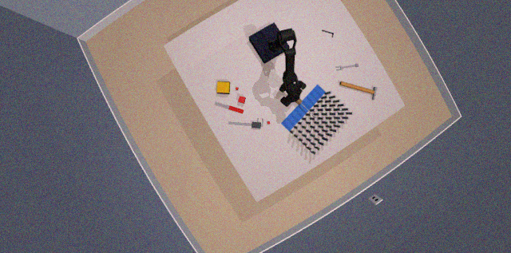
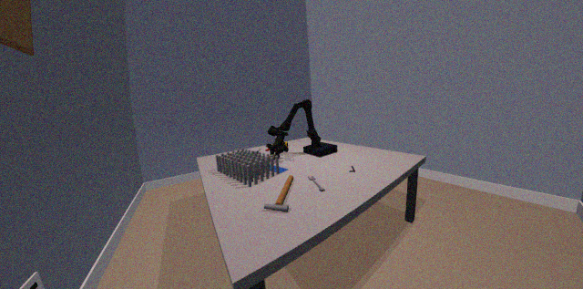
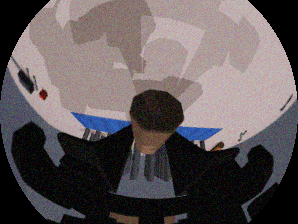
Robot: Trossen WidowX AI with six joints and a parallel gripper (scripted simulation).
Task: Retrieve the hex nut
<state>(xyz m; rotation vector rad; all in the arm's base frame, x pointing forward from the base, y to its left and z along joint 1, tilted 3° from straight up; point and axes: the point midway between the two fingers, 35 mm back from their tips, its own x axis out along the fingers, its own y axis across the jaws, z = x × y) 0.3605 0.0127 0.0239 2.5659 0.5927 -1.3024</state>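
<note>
Now: gripper tip 70 mm short of the blue taped strip, 30 mm to the right of it and 30 mm above it. Round my gripper tip: hex key 350 mm behind, 410 mm to the left, 30 mm below; red block 120 mm behind, 340 mm to the right, 10 mm below.
</note>
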